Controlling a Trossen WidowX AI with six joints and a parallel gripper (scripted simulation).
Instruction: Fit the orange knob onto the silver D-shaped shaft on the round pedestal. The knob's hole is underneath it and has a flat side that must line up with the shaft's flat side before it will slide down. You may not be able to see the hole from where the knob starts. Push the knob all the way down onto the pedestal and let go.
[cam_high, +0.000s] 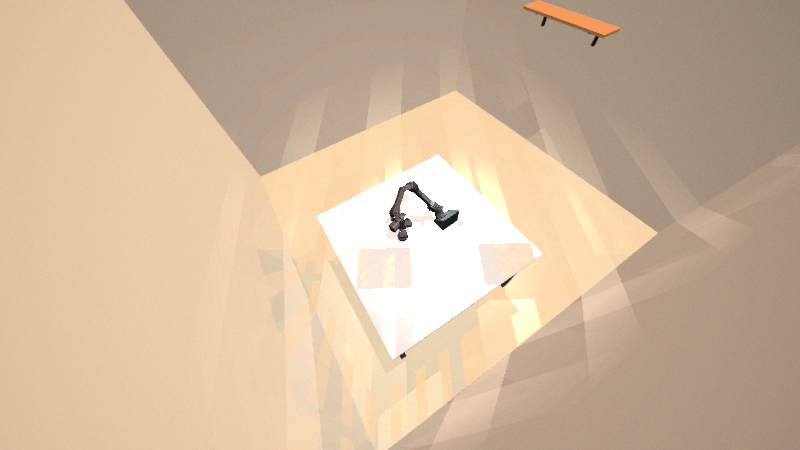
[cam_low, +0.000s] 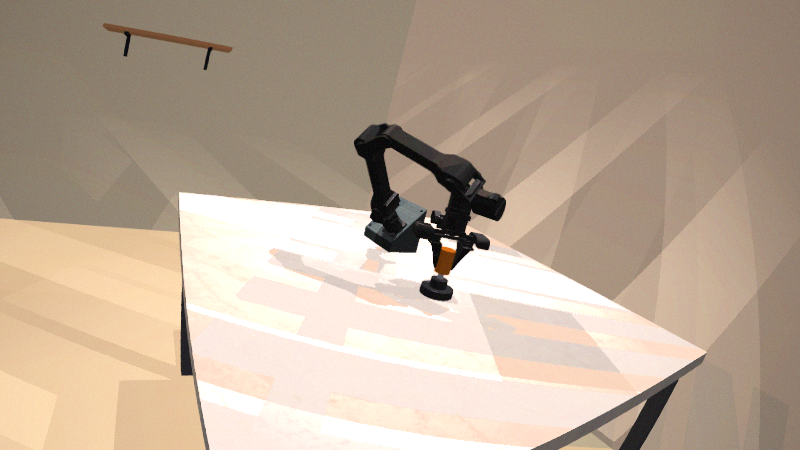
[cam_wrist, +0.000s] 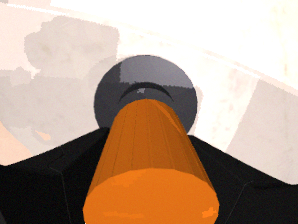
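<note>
My gripper tip is 30 mm below the orange knob. The rest, counted from my gripper tip: round pedestal: 40 mm below.
</note>
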